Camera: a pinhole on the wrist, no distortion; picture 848 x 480 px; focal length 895.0 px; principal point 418.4 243.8 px. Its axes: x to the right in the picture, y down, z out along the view. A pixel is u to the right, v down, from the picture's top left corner.
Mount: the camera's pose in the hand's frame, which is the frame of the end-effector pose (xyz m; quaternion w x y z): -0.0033 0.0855 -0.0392 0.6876 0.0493 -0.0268 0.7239
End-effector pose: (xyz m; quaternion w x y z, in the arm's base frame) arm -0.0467 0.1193 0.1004 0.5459 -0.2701 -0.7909 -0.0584
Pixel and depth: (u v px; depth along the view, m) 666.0 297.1 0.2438
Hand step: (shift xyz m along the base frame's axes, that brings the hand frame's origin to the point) -0.1104 0.1835 -0.1205
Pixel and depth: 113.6 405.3 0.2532
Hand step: -0.1753 0.0411 -0.1073
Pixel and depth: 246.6 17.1 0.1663
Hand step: -0.0941 0.0962 -0.0147
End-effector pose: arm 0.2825 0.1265 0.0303 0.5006 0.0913 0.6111 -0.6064
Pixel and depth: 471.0 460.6 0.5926
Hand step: 0.3765 -0.3886 0.1922
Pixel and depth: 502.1 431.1 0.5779
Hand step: 0.3754 -0.3827 0.1597
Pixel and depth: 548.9 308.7 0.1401
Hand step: 0.1209 -0.0582 -0.0275
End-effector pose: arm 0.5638 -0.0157 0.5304 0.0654 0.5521 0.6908 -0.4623
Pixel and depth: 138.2 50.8 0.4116
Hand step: -0.2560 -0.1738 -0.2166
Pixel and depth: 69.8 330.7 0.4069
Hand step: -0.2353 -0.2585 -0.1179
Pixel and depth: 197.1 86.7 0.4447
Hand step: -0.2548 -0.2067 -0.2385
